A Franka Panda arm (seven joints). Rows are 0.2 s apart.
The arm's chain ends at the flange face. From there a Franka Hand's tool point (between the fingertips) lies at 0.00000 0.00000 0.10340 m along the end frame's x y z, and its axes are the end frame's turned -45 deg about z.
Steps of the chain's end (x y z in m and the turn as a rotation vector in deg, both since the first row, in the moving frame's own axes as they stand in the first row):
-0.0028, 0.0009, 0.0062, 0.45, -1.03, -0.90
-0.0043, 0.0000, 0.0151, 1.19, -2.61, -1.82
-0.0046, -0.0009, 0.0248, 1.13, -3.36, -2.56
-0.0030, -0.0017, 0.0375, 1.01, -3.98, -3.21
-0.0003, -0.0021, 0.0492, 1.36, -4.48, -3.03
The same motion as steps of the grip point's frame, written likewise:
-0.0034, -0.0032, 0.0062, 1.05, -0.41, -0.90
-0.0049, -0.0079, 0.0150, 2.69, -1.00, -1.82
-0.0056, -0.0095, 0.0246, 3.17, -1.58, -2.56
-0.0049, -0.0096, 0.0372, 3.53, -2.10, -3.21
-0.0029, -0.0090, 0.0489, 4.13, -2.21, -3.03

